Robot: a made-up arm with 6 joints. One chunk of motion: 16 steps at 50 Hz.
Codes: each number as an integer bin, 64 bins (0 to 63) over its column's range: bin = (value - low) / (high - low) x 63, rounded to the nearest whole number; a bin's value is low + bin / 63 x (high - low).
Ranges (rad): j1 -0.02..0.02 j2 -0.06..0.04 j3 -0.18..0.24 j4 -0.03..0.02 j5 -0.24..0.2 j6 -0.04..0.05
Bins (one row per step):
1: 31 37 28 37 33 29
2: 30 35 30 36 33 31
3: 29 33 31 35 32 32
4: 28 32 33 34 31 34
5: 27 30 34 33 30 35
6: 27 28 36 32 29 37
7: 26 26 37 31 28 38
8: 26 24 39 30 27 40
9: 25 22 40 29 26 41
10: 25 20 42 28 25 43
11: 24 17 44 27 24 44
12: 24 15 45 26 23 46
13: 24 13 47 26 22 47
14: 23 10 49 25 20 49
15: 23 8 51 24 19 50
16: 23 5 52 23 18 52
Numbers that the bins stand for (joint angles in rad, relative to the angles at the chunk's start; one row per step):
1: -0.0003 -0.0013 0.0067 -0.0006 -0.0095 0.0014
2: -0.0010 -0.0044 0.0200 -0.0014 -0.0095 0.0043
3: -0.0016 -0.0076 0.0267 -0.0022 -0.0165 0.0057
4: -0.0022 -0.0092 0.0400 -0.0030 -0.0235 0.0086
5: -0.0029 -0.0124 0.0467 -0.0038 -0.0305 0.0100
6: -0.0029 -0.0156 0.0600 -0.0046 -0.0375 0.0129
7: -0.0035 -0.0187 0.0667 -0.0054 -0.0444 0.0143
8: -0.0035 -0.0219 0.0800 -0.0062 -0.0514 0.0171
9: -0.0041 -0.0251 0.0867 -0.0070 -0.0584 0.0186
10: -0.0041 -0.0283 0.1000 -0.0078 -0.0654 0.0214
11: -0.0048 -0.0330 0.1133 -0.0086 -0.0724 0.0229
12: -0.0048 -0.0362 0.1200 -0.0094 -0.0794 0.0257
13: -0.0048 -0.0394 0.1333 -0.0094 -0.0863 0.0271
14: -0.0054 -0.0441 0.1467 -0.0102 -0.1003 0.0300
15: -0.0054 -0.0473 0.1600 -0.0110 -0.1073 0.0314
16: -0.0054 -0.0521 0.1667 -0.0117 -0.1143 0.0343

